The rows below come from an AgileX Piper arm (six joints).
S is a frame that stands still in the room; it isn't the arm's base.
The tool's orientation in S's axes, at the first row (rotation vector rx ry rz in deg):
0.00 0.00 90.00
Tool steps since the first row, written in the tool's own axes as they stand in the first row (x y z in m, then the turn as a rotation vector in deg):
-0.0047 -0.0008 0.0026 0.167 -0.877 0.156
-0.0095 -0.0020 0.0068 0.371 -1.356 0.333
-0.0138 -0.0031 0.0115 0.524 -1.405 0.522
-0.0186 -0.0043 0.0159 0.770 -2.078 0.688
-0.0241 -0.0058 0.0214 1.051 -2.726 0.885
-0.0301 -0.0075 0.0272 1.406 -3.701 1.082
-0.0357 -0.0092 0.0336 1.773 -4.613 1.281
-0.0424 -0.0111 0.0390 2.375 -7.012 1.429
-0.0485 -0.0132 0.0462 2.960 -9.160 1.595
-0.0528 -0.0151 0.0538 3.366 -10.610 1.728
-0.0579 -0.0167 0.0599 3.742 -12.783 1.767
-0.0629 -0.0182 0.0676 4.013 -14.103 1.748
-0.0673 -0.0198 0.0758 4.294 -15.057 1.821
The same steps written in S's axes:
0.0008 -0.0047 0.0026 0.877 0.167 0.156
0.0020 -0.0095 0.0068 1.356 0.371 0.333
0.0031 -0.0138 0.0115 1.405 0.524 0.522
0.0043 -0.0186 0.0159 2.078 0.770 0.688
0.0058 -0.0241 0.0214 2.726 1.051 0.885
0.0075 -0.0301 0.0272 3.701 1.406 1.082
0.0092 -0.0357 0.0336 4.613 1.773 1.281
0.0111 -0.0424 0.0390 7.012 2.375 1.429
0.0132 -0.0485 0.0462 9.160 2.960 1.595
0.0151 -0.0528 0.0538 10.610 3.366 1.728
0.0167 -0.0579 0.0599 12.783 3.742 1.767
0.0182 -0.0629 0.0676 14.103 4.013 1.748
0.0198 -0.0673 0.0758 15.057 4.294 1.821

